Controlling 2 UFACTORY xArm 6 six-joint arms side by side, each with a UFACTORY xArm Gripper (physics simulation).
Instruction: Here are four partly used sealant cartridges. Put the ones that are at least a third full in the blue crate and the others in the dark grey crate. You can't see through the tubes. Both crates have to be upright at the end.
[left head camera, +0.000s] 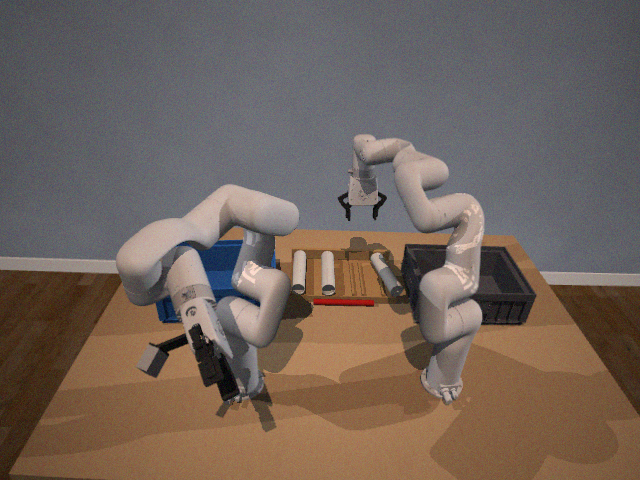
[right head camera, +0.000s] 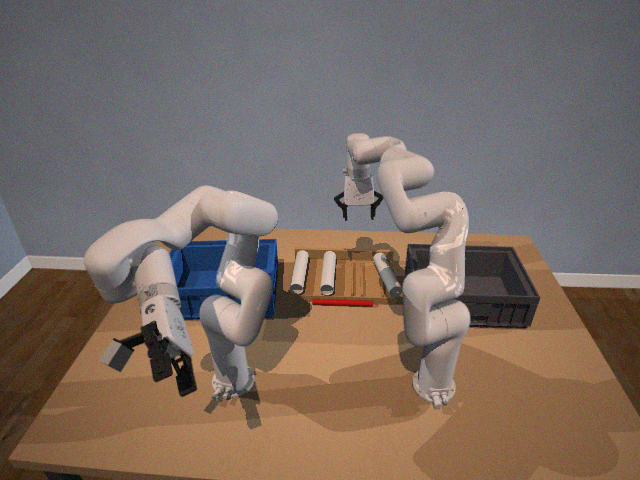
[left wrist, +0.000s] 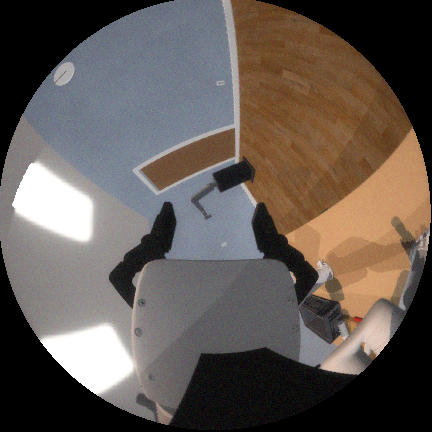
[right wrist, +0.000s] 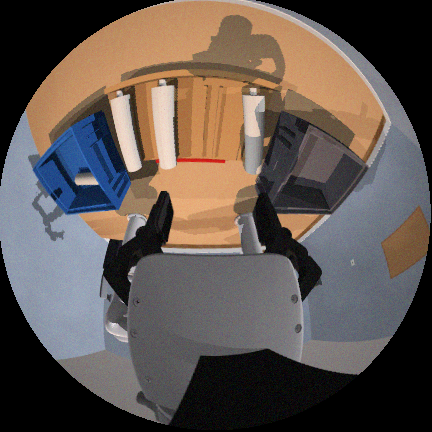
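Seen in the pictures: left gripper, between the fingertips: (left head camera: 223, 390) (right head camera: 176, 386) (left wrist: 213, 211); right gripper, between the fingertips: (left head camera: 361, 219) (right head camera: 359, 218) (right wrist: 213, 201); left arm's base, origin of its link: (left head camera: 242, 383) (right head camera: 233, 380) (right wrist: 137, 219); right arm's base, origin of its link: (left head camera: 441, 382) (right head camera: 433, 385) (left wrist: 326, 270) (right wrist: 245, 219).
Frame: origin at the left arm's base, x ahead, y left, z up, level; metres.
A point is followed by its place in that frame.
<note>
Three white cartridges lie in the wooden tray: one at the left (left head camera: 299, 272) {x 0.466, y -0.066, z 0.084 m} (right head camera: 299, 272) {x 0.465, y -0.068, z 0.085 m} (right wrist: 125, 132) {x 0.517, y -0.067, z 0.081 m}, one beside it (left head camera: 327, 272) {x 0.490, y -0.167, z 0.085 m} (right head camera: 328, 272) {x 0.491, y -0.173, z 0.085 m} (right wrist: 164, 125) {x 0.540, y -0.169, z 0.084 m}, and one at the right (left head camera: 386, 274) {x 0.526, y -0.384, z 0.086 m} (right head camera: 387, 274) {x 0.528, y -0.387, z 0.087 m} (right wrist: 253, 132) {x 0.574, y -0.368, z 0.088 m}, slanted in the head views. A fourth cartridge (right wrist: 86, 179) {x 0.330, y 0.160, z 0.064 m} lies in the upright blue crate (left head camera: 222, 268) {x 0.495, y 0.252, z 0.028 m} (right head camera: 201, 268) {x 0.466, y 0.348, z 0.028 m} (right wrist: 89, 145) {x 0.488, y 0.058, z 0.092 m}. The dark grey crate (left head camera: 516, 298) {x 0.431, y -0.828, z 0.129 m} (right head camera: 519, 300) {x 0.431, y -0.830, z 0.131 m} (right wrist: 350, 175) {x 0.644, y -0.826, z 0.108 m} is upright; no cartridge shows in it. My right gripper (left head camera: 361, 214) {x 0.544, y -0.270, z 0.297 m} (right head camera: 358, 214) {x 0.544, y -0.270, z 0.297 m} (right wrist: 213, 201) {x 0.544, y -0.270, z 0.297 m} is open and empty, high above the tray. My left gripper (left wrist: 213, 211) {x -0.374, y -0.126, z 0.461 m} is open and empty, off at the near left.
The wooden tray (left head camera: 351, 298) (right head camera: 356, 251) has ribs on its floor and stands between the crates. A red bar (left head camera: 343, 302) {x 0.412, y -0.243, z 0.018 m} (right head camera: 342, 302) {x 0.414, y -0.244, z 0.018 m} (right wrist: 200, 160) {x 0.425, y -0.277, z 0.022 m} lies along its near edge. Both arm bases stand on the table (left head camera: 336, 449) {x -0.151, y -0.306, z 0.000 m} (right head camera: 330, 449) {x -0.142, y -0.336, z 0.000 m} nearer the cameras.
</note>
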